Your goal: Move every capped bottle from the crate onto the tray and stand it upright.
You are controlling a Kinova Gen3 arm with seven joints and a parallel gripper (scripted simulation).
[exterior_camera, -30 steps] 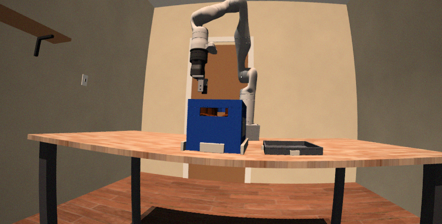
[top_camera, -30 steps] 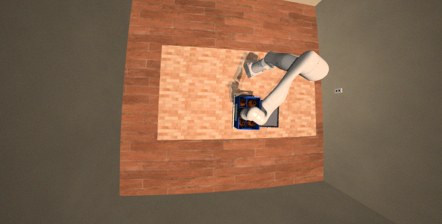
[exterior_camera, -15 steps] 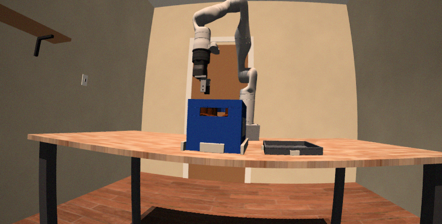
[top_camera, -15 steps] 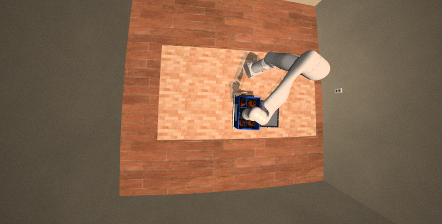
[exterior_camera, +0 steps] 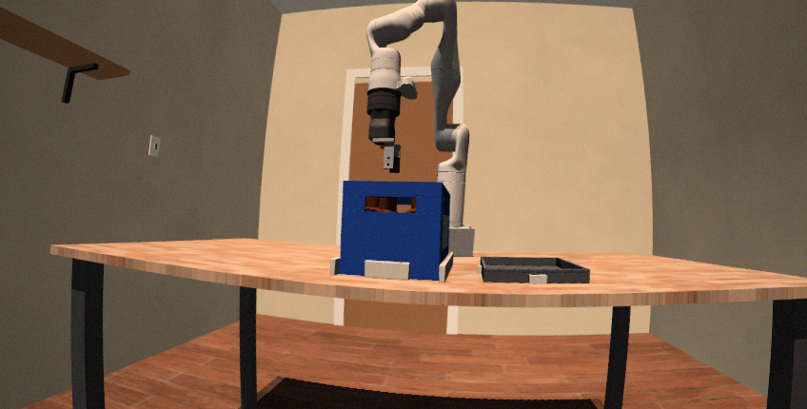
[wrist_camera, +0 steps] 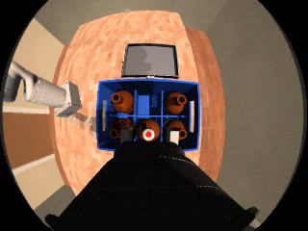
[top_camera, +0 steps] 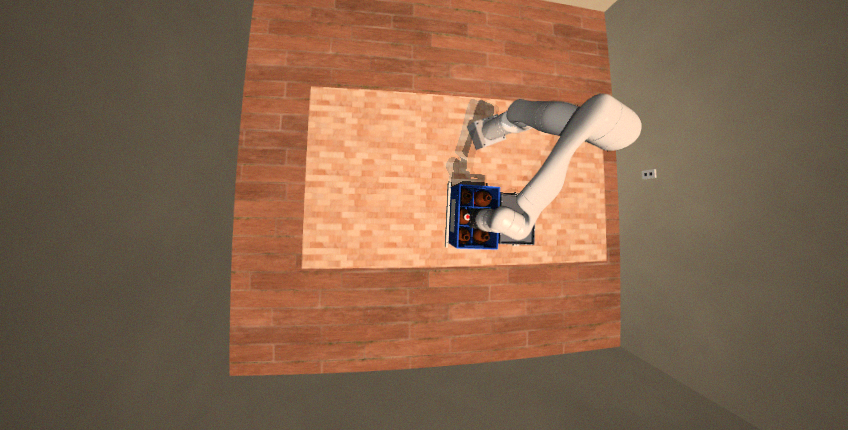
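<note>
The glass bottle is 20 mm to the right of my hand and 140 mm below it. From my hand the other things lie so: blue crate: 30 mm to the left, 150 mm below; then grey tray: 300 mm to the left, 220 mm below.
</note>
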